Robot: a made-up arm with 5 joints. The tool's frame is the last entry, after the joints. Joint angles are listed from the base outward.
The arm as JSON. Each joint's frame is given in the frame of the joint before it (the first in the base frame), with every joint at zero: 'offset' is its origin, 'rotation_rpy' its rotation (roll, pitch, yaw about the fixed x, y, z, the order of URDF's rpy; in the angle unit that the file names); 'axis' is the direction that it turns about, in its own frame. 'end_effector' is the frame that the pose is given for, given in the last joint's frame.
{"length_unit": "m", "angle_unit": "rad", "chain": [
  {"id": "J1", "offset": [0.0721, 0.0, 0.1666], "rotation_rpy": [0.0, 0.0, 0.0], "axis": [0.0, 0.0, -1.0]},
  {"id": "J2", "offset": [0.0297, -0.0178, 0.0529], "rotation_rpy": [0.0, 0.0, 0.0], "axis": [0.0, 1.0, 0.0]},
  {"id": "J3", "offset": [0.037, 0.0, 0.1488], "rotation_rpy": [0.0, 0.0, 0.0], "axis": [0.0, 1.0, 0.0]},
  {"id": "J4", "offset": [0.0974, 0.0, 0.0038], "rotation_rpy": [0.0, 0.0, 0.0], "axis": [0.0, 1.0, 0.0]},
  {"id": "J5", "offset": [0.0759, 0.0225, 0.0], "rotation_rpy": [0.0, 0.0, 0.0], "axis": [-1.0, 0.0, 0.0]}
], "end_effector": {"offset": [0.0, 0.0, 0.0], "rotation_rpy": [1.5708, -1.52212, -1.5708]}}
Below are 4 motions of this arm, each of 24 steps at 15 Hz.
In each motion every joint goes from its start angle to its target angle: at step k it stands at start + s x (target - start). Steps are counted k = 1, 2, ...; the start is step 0. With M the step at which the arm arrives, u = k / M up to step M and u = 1 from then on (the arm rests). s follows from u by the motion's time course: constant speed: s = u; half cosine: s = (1 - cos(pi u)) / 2; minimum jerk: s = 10 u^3 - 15 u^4 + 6 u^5.
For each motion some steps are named. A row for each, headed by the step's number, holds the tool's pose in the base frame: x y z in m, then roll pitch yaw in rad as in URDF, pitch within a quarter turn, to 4 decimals.
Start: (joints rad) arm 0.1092 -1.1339 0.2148 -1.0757 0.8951
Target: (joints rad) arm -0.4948 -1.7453 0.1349 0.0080 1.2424
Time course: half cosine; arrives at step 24
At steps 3, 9, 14, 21, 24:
3: 0.0048 0.0105 0.4640 2.8243 0.2626 2.1535
9: -0.0182 -0.0023 0.4542 2.8921 0.1735 2.2434
14: -0.0381 -0.0257 0.4349 2.9864 0.0854 2.3409
21: -0.0473 -0.0556 0.4068 3.0985 0.0177 2.4325
24: -0.0475 -0.0592 0.4031 3.1122 0.0116 2.4425

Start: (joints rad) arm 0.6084 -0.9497 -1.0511 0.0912 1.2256
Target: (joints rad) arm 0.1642 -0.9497 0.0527 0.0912 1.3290
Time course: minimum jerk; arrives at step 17
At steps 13, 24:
13: 0.0995 -0.0009 0.4796 -2.4964 -0.1837 1.6053
24: 0.1129 -0.0020 0.4694 -2.3980 -0.1997 1.6190

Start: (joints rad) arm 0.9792 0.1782 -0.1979 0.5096 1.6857
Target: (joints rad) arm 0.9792 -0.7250 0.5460 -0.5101 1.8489
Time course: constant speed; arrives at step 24
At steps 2, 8, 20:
2: 0.2150 -0.2042 0.3417 -1.1780 0.0738 0.6221
8: 0.1990 -0.1805 0.3752 -1.4732 0.1201 0.6033
20: 0.1555 -0.1156 0.4190 -2.0720 0.1779 0.4949

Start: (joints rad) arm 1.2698 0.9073 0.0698 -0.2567 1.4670
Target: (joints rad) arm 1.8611 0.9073 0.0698 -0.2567 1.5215
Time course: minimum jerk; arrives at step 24
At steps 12, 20, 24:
12: 0.0783 -0.2844 0.1533 -0.8465 -0.0940 -0.0775
20: 0.0010 -0.2754 0.1533 -0.8479 -0.0750 -0.3353
24: -0.0048 -0.2738 0.1533 -0.8480 -0.0736 -0.3551

